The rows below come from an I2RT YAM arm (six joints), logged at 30 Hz.
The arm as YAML. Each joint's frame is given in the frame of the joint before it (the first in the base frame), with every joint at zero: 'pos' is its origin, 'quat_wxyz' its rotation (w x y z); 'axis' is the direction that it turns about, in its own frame. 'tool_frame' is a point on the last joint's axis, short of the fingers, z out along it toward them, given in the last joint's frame.
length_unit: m
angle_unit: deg
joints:
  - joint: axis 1
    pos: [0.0, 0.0, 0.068]
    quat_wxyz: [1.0, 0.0, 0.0, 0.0]
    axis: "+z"
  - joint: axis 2
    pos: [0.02, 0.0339, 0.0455]
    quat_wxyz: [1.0, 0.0, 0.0, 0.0]
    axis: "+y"
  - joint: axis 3
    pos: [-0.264, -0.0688, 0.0]
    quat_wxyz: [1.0, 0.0, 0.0, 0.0]
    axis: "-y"
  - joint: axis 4
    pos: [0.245, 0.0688, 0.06]
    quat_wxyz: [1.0, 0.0, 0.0, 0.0]
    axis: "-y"
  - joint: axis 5
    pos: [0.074, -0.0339, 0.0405]
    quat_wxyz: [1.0, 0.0, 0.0, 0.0]
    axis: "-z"
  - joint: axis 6
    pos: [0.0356, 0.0, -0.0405]
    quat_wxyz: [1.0, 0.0, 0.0, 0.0]
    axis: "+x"
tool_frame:
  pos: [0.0, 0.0, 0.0]
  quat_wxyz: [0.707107, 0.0, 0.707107, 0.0]
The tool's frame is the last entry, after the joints.
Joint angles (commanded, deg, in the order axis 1, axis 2, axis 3, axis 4, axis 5, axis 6), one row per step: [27.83 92.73 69.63 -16.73 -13.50 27.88]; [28.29 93.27 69.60 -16.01 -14.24 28.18]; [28.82 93.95 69.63 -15.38 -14.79 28.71]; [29.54 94.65 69.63 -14.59 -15.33 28.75]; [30.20 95.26 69.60 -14.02 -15.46 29.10]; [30.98 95.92 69.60 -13.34 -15.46 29.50]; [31.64 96.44 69.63 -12.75 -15.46 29.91]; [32.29 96.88 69.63 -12.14 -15.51 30.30]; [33.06 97.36 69.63 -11.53 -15.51 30.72]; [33.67 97.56 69.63 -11.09 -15.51 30.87]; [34.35 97.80 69.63 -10.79 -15.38 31.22]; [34.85 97.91 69.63 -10.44 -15.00 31.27]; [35.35 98.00 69.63 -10.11 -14.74 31.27]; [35.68 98.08 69.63 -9.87 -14.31 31.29]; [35.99 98.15 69.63 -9.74 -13.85 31.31]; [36.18 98.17 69.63 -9.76 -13.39 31.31]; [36.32 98.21 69.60 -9.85 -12.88 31.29]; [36.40 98.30 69.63 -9.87 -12.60 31.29]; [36.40 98.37 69.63 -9.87 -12.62 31.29]
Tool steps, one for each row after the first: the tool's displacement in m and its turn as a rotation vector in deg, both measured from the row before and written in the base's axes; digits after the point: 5 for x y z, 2 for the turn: [0.00026 0.00397 -0.00232 0.65 0.26 0.84]; [0.00036 0.00445 -0.00299 0.58 0.49 0.63]; [-0.00020 0.00560 -0.00308 0.37 0.11 1.11]; [-0.00042 0.00480 -0.00309 0.22 0.31 0.54]; [-0.00062 0.00558 -0.00311 0.21 0.23 0.53]; [-0.00063 0.00471 -0.00222 0.26 0.17 0.41]; [-0.00089 0.00456 -0.00187 0.31 0.11 0.45]; [-0.00132 0.00525 -0.00214 0.27 0.15 0.51]; [-0.00150 0.00389 -0.00062 0.20 -0.11 0.52]; [-0.00183 0.00417 -0.00110 0.13 0.13 0.37]; [-0.00126 0.00294 -0.00022 -0.04 -0.30 0.17]; [-0.00140 0.00294 -0.00011 0.01 -0.29 0.30]; [-0.00076 0.00187 -0.00020 -0.12 -0.27 -0.02]; [-0.00080 0.00166 -0.00030 -0.19 -0.20 -0.06]; [-0.00055 0.00084 -0.00020 -0.25 -0.14 -0.17]; [-0.00041 0.00048 -0.00061 -0.36 -0.07 -0.25]; [0.00000 0.00046 -0.00046 -0.19 -0.04 -0.14]; [0.00012 0.00010 -0.00045 -0.03 0.06 0.02]
